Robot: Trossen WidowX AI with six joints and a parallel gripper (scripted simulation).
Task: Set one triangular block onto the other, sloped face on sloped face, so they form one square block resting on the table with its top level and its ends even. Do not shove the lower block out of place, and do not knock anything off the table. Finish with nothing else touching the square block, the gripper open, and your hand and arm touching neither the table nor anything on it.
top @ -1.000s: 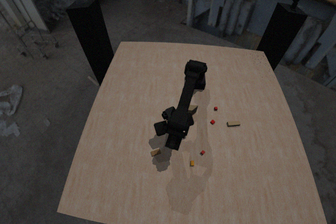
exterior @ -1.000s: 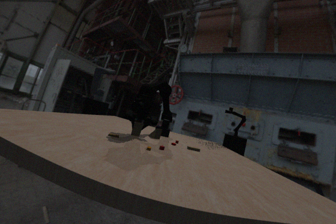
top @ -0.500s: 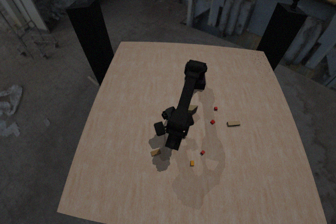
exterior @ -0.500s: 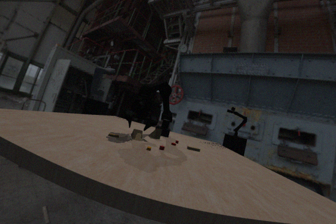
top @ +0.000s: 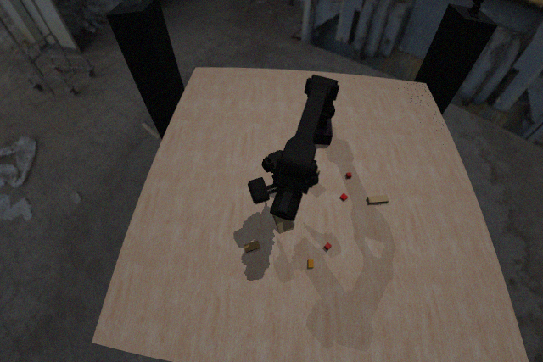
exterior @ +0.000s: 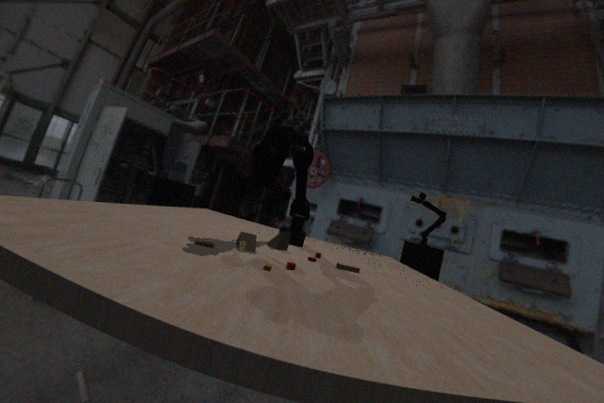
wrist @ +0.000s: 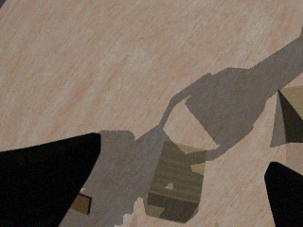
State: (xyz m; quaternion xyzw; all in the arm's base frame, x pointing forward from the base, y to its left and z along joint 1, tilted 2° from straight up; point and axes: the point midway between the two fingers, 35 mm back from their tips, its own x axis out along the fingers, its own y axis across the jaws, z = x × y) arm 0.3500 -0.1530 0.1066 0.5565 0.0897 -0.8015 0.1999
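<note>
The triangular block is 4 cm ahead of my gripper tip, 2 cm to the left of it and 10 cm below it. Also, from my gripper tip: tan flat block: 3 cm behind, 36 cm to the left, 12 cm below; brown flat block: 14 cm ahead, 7 cm to the right, 12 cm below; small yellow cube: 19 cm ahead, 11 cm to the left, 12 cm below.
</note>
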